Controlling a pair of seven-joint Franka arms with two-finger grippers.
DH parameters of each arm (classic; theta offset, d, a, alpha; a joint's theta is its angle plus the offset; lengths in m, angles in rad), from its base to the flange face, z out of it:
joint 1: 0 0.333 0 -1.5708
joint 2: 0 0 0 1.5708
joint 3: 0 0.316 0.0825 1.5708
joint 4: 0 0 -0.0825 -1.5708
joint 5: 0 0.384 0 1.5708
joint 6: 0 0 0.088 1.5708
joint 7: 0 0.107 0 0
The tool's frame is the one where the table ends.
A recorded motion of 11 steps. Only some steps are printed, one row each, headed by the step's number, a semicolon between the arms.
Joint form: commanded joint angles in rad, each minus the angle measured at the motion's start. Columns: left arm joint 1, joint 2, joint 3, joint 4, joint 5, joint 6, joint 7; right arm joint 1, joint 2, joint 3, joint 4, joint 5, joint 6, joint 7.
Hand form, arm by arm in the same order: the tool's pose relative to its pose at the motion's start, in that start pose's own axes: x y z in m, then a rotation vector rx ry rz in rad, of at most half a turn. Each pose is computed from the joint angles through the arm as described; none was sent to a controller.
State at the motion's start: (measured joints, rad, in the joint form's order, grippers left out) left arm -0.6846 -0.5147 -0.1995 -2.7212 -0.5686 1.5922 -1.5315; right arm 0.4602 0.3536 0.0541 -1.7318 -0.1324 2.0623 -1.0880
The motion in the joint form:
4: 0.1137 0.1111 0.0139 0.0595 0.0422 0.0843 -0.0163; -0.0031 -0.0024 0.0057 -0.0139 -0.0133 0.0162 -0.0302
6: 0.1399 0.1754 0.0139 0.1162 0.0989 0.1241 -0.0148; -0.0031 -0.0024 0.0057 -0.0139 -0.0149 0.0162 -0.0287
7: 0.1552 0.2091 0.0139 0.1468 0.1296 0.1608 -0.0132; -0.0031 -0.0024 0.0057 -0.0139 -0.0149 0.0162 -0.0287
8: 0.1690 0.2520 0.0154 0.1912 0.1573 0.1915 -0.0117; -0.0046 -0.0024 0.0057 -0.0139 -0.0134 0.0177 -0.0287
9: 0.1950 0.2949 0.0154 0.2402 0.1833 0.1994 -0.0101; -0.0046 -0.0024 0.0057 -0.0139 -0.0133 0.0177 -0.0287
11: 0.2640 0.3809 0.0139 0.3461 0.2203 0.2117 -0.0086; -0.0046 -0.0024 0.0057 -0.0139 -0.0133 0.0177 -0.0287
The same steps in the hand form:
4: 0.0363 0.0352 -0.0303 -0.0745 -0.0414 -0.1148; 0.0007 -0.0018 0.0033 -0.0088 -0.0058 -0.0403
6: 0.0456 0.0536 -0.0478 -0.1085 -0.0033 -0.1234; 0.0006 -0.0018 0.0033 -0.0095 -0.0070 -0.0395
7: 0.0516 0.0649 -0.0592 -0.1432 0.0182 -0.1272; 0.0006 -0.0018 0.0033 -0.0095 -0.0070 -0.0395
8: 0.0561 0.0782 -0.0737 -0.1759 0.0349 -0.1276; -0.0001 -0.0013 0.0032 -0.0101 -0.0052 -0.0373
9: 0.0638 0.0897 -0.0894 -0.1938 0.0427 -0.1354; -0.0001 -0.0013 0.0032 -0.0100 -0.0051 -0.0373
11: 0.0861 0.1118 -0.1257 -0.2399 0.0356 -0.1660; -0.0001 -0.0013 0.0032 -0.0100 -0.0051 -0.0373

